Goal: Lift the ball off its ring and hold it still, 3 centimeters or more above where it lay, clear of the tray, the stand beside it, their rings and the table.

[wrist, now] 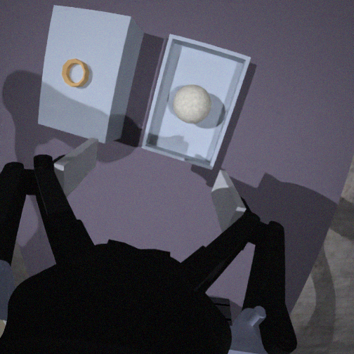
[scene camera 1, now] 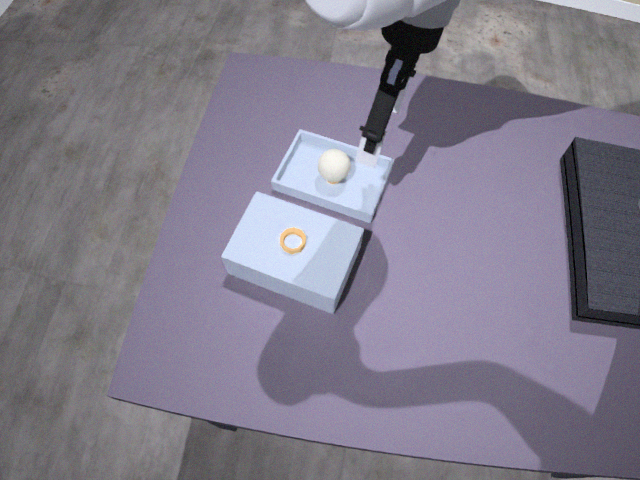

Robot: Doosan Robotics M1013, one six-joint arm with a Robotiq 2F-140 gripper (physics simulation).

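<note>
A cream ball sits inside the light blue tray. A sliver of its orange ring shows beneath it in the scene view; in the wrist view the ball hides it. Beside the tray is the light blue stand, with another orange ring on top and nothing in it. My gripper is wide open and empty. In the scene view one fingertip overlaps the tray's far right part, to the right of the ball. The other finger is mostly hidden.
The purple table carries the tray and stand; a narrow gap separates them. A dark grey block lies at the right of the scene view. The arm's shadow falls across the stand and table.
</note>
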